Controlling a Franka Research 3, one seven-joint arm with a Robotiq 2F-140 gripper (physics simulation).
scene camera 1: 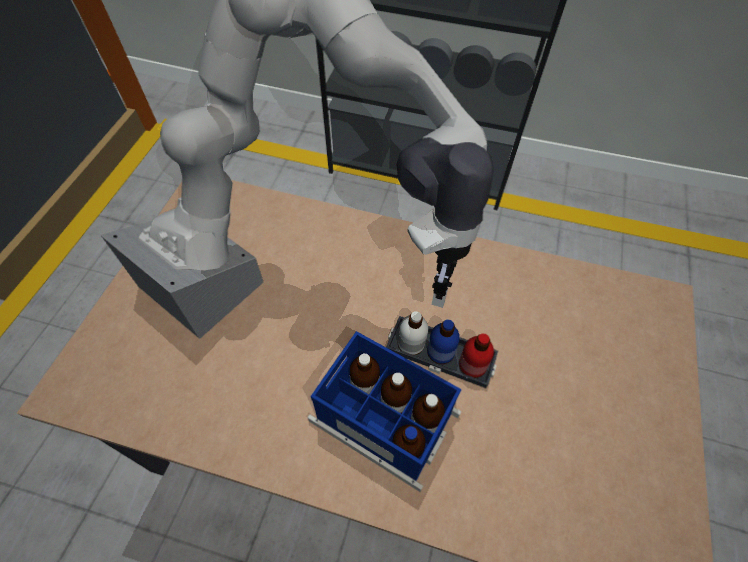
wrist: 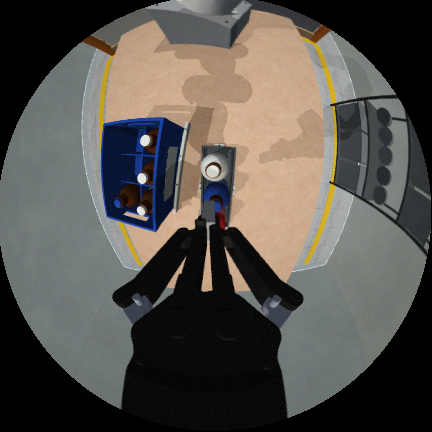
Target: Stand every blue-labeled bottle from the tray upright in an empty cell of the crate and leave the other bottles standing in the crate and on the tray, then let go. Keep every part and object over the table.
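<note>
You'd see my gripper (scene camera 1: 438, 303), (wrist: 208, 208) here, in scene camera 1 and in the wrist view too. There's also a red bottle (scene camera 1: 478, 351), a blue bottle (scene camera 1: 444, 339) and a white bottle (scene camera 1: 413, 331), plus a blue-capped brown bottle (scene camera 1: 409, 437).
</note>
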